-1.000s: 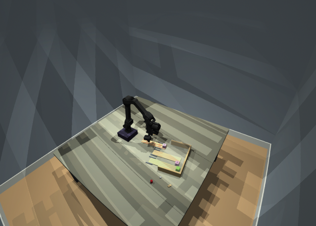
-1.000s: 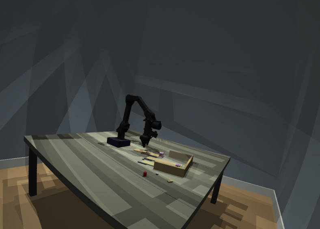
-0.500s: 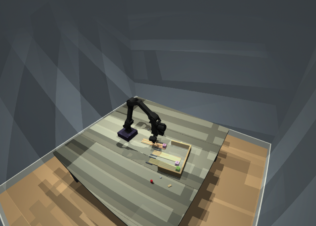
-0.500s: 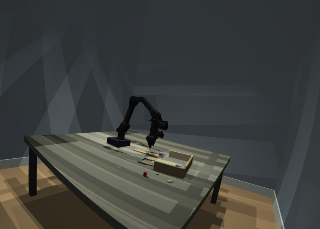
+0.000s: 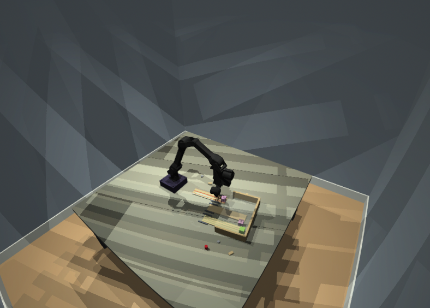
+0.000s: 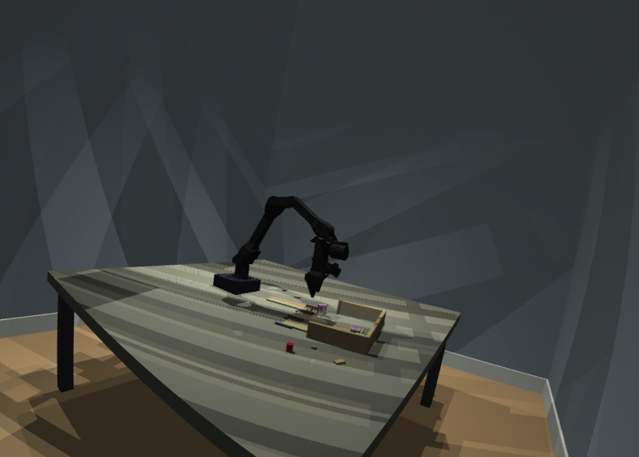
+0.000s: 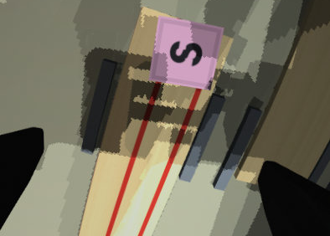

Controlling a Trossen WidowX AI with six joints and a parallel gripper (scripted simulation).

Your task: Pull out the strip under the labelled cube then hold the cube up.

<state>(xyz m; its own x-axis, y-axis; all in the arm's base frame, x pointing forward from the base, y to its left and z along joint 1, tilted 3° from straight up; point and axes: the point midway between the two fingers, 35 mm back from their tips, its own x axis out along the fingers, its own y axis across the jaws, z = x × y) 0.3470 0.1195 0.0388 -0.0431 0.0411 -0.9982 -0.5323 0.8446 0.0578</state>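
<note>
My gripper tip is now 70 mm past the red-lined strip, 60 mm above it and 30 mm to the left of it. Also, from my gripper tip: grey piece 240 mm to the right, 240 mm ahead, 60 mm below.
</note>
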